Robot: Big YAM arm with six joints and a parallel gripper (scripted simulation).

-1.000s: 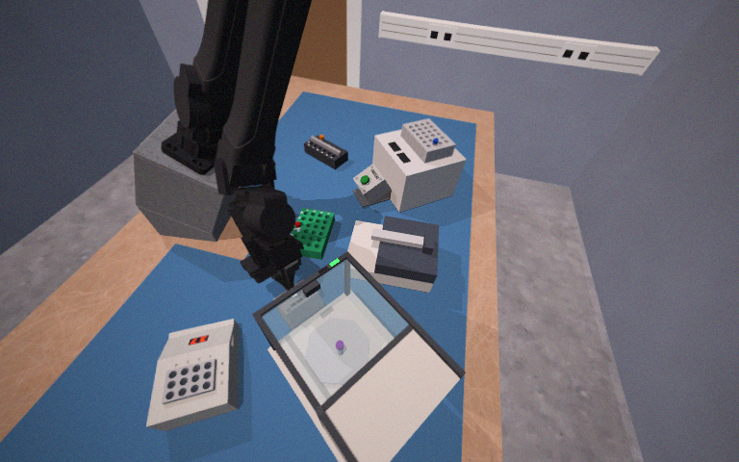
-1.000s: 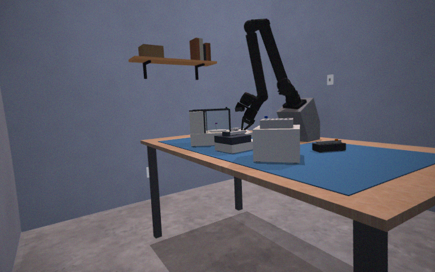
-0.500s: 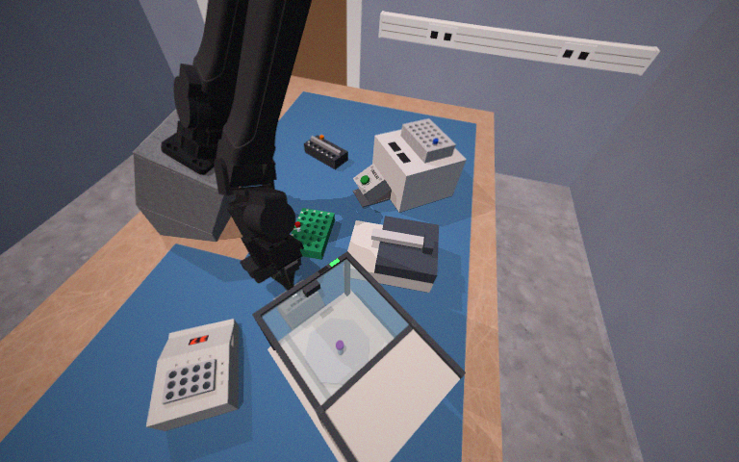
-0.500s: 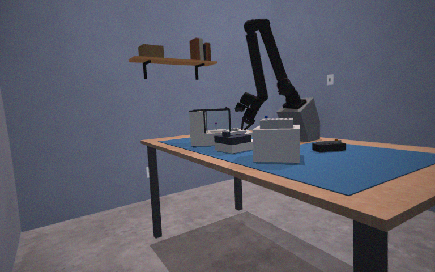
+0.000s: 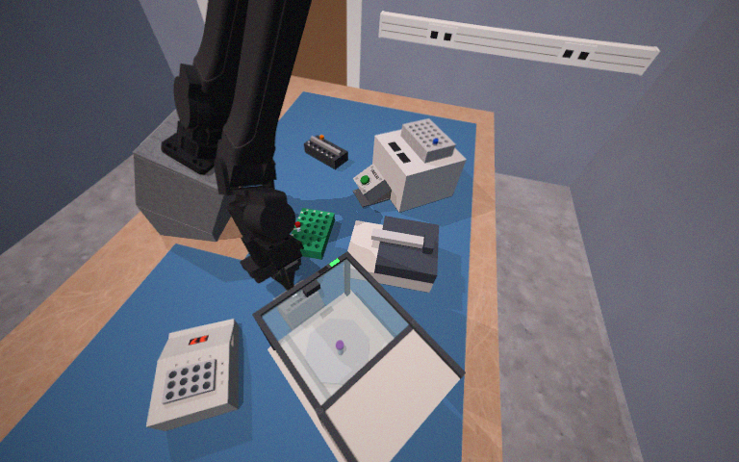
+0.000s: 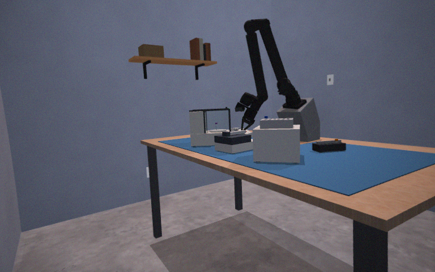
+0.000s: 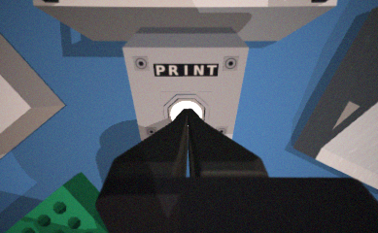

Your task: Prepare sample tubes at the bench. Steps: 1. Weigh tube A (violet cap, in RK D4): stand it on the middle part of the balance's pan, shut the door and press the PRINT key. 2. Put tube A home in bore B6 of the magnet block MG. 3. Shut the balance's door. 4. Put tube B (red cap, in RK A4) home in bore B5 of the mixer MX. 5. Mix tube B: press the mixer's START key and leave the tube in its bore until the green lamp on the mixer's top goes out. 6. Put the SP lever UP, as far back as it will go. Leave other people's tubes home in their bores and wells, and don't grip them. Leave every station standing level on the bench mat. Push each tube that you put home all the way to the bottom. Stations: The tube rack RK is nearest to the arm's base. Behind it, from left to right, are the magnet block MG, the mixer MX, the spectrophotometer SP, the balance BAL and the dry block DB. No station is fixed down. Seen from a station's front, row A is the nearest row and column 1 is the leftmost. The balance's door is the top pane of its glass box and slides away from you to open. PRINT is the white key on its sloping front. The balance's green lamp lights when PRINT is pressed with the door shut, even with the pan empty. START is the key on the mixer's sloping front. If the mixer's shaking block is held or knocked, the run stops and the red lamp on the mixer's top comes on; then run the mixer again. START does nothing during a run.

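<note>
Right now my hand is 1 cm short of the white print key and 1 cm above it. Round my hand: dry block DB (17 cm to the right, 9 cm behind, 4 cm below); then green rack RK (19 cm to the left, 6 cm below, 5 cm behind); then balance door (14 cm above, 11 cm ahead, 6 cm to the right).
</note>
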